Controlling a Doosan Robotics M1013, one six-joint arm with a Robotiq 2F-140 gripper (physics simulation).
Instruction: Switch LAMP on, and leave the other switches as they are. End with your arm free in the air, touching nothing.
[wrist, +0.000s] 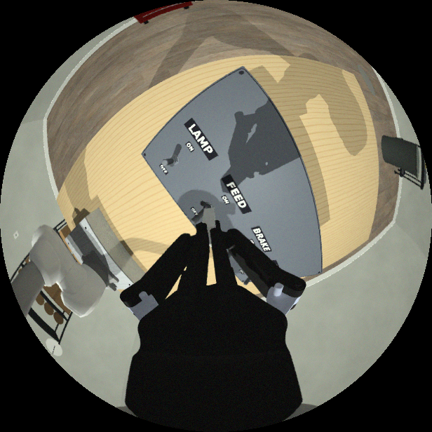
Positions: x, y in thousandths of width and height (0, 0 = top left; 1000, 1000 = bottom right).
Note:
In view: the gripper (485, 499) and a grey switch panel (538, 348).

